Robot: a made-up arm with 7 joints. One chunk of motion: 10 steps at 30 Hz.
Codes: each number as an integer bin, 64 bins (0 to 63) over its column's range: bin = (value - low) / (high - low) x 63, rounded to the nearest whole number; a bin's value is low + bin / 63 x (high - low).
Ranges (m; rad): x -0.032..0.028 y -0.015..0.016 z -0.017..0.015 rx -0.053..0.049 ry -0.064..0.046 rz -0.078..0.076
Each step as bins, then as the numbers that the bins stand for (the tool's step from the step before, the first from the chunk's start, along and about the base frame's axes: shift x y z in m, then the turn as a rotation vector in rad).
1 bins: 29 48 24 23 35 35
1 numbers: -0.00438 0.00862 -0.00481 -0.01576 -0.00289 0.00756
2 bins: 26 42 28 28 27 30
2 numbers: -0.00724 0.00567 -0.00278 -0.00767 -0.01686 -0.00467
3 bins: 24 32 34 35 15 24
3 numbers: -0.00914 0.00075 0.00027 0.00367 -0.03781 -0.01933
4 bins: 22 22 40 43 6 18
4 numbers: -0.01105 -0.00417 0.00332 0.01662 -0.05352 -0.03400
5 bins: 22 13 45 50 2 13
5 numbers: -0.01105 -0.00860 0.00586 0.02795 -0.06051 -0.04622
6 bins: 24 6 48 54 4 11
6 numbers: -0.00914 -0.01205 0.00738 0.03443 -0.05702 -0.05111
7 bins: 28 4 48 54 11 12
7 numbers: -0.00533 -0.01303 0.00738 0.03443 -0.04479 -0.04867
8 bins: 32 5 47 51 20 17
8 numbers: -0.00152 -0.01254 0.00687 0.02957 -0.02908 -0.03644
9 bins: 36 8 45 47 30 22
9 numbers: 0.00229 -0.01106 0.00586 0.02310 -0.01162 -0.02422
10 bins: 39 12 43 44 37 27
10 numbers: 0.00514 -0.00910 0.00484 0.01824 0.00060 -0.01200
